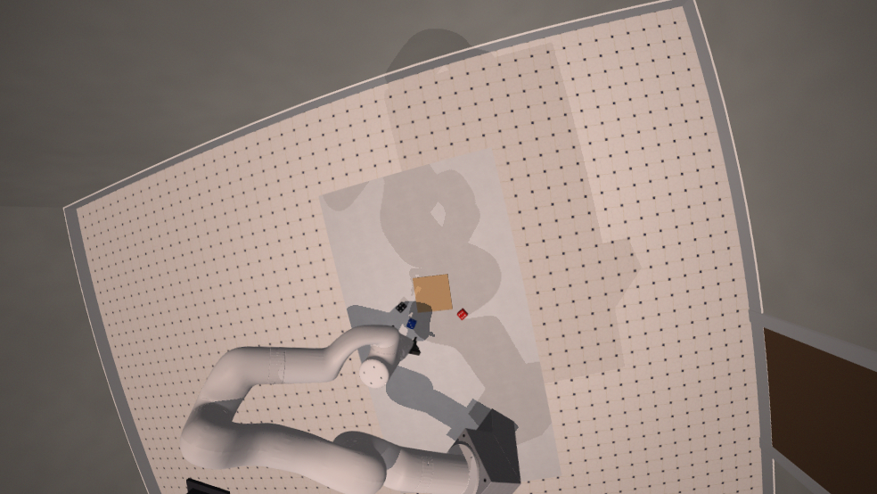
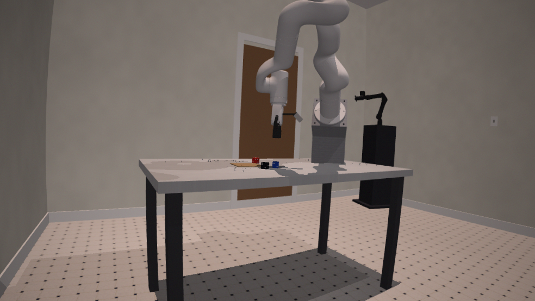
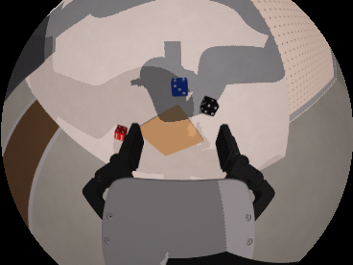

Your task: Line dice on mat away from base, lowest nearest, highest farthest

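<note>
Now: the blue die 140 mm below my hand. Also, from my hand: black die (60 mm ahead, 40 mm to the left, 140 mm below); then tan mat (130 mm ahead, 70 mm to the right, 150 mm below); then red die (60 mm ahead, 200 mm to the right, 140 mm below).
</note>
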